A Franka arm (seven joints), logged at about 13 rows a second.
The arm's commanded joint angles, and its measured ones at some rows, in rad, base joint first. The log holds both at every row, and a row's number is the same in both.
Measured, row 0:
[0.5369 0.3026 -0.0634 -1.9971 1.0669 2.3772 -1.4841]
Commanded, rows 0 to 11:
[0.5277 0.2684 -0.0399 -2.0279 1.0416 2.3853 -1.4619]
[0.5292 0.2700 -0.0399 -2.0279 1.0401 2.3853 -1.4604]
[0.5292 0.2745 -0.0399 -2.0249 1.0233 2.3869 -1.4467]
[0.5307 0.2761 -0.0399 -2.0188 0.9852 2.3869 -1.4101]
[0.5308 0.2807 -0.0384 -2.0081 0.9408 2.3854 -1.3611]
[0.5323 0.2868 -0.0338 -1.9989 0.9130 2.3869 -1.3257]
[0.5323 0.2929 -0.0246 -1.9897 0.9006 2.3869 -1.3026]
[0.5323 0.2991 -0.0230 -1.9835 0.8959 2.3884 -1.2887]
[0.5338 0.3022 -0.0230 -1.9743 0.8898 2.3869 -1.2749]
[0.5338 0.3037 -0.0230 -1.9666 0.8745 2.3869 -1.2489]
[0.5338 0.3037 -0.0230 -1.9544 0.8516 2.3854 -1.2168]
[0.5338 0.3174 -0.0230 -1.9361 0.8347 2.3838 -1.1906]
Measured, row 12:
[0.5385 0.3036 -0.0315 -1.9743 0.8747 2.3829 -1.2540]
